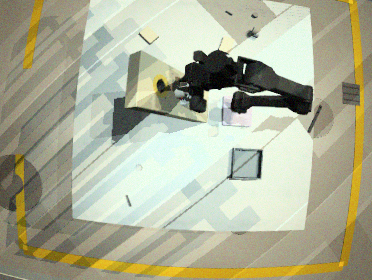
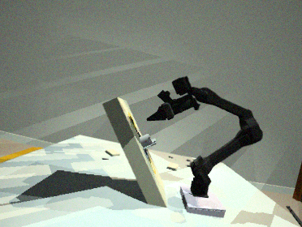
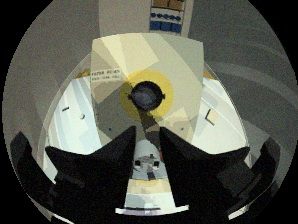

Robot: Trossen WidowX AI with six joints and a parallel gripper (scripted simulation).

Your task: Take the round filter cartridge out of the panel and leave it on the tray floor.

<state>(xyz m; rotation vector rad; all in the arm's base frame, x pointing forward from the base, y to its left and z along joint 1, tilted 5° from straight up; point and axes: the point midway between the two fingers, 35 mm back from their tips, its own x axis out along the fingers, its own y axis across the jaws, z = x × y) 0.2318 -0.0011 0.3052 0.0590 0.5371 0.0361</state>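
My gripper tip is now 8 cm above the round filter cartridge and 2 cm past it. From my gripper tip the other things lie so: tray: 36 cm behind, 29 cm below, 27 cm to the left.
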